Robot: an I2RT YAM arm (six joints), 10 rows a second.
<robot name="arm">
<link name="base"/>
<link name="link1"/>
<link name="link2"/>
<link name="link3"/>
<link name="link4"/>
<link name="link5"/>
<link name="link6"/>
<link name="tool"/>
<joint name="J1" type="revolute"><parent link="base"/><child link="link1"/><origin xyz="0 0 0.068" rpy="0 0 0"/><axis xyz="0 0 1"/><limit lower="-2.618" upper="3.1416"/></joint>
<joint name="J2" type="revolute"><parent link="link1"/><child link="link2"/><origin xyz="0.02 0.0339 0.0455" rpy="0 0 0"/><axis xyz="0 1 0"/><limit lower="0" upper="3.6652"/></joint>
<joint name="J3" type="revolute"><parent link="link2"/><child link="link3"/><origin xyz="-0.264 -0.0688 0" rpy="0 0 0"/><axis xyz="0 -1 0"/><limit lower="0" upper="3.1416"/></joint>
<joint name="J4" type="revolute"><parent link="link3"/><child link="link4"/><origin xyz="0.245 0.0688 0.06" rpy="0 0 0"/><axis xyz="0 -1 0"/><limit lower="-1.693" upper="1.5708"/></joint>
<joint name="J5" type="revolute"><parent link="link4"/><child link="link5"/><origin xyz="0.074 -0.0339 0.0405" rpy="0 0 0"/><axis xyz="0 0 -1"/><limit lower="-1.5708" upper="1.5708"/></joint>
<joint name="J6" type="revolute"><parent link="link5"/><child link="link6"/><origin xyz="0.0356 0 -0.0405" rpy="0 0 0"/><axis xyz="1 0 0"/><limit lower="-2.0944" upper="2.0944"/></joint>
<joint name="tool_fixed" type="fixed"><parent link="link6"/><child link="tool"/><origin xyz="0 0 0" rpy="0 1.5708 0"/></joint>
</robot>
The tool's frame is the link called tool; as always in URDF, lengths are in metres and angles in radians.
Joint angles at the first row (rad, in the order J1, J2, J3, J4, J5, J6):
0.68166 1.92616 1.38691 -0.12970 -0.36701 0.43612
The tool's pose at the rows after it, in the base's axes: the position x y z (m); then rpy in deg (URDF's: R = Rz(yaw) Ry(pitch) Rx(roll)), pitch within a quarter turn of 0, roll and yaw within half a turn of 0:
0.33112 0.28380 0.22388 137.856 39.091 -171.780
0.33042 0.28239 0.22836 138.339 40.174 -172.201
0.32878 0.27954 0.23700 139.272 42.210 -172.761
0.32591 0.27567 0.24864 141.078 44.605 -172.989
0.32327 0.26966 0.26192 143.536 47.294 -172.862
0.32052 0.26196 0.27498 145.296 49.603 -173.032
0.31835 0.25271 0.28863 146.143 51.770 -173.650
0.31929 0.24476 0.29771 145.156 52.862 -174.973
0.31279 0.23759 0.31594 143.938 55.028 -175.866
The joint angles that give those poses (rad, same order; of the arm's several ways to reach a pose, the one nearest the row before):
0.68109 1.91547 1.38428 -0.12640 -0.34364 0.43581
0.68108 1.90302 1.38239 -0.12566 -0.32424 0.43110
0.68099 1.87879 1.37906 -0.12621 -0.29059 0.41933
0.68185 1.84675 1.37903 -0.13994 -0.24495 0.40009
0.67879 1.81042 1.38092 -0.16014 -0.19558 0.37243
0.67160 1.77177 1.37913 -0.17729 -0.15880 0.35016
0.65909 1.73214 1.37768 -0.19083 -0.13588 0.33158
0.64147 1.70943 1.37963 -0.19445 -0.14240 0.32650
0.63665 1.66247 1.38537 -0.21009 -0.14344 0.31501

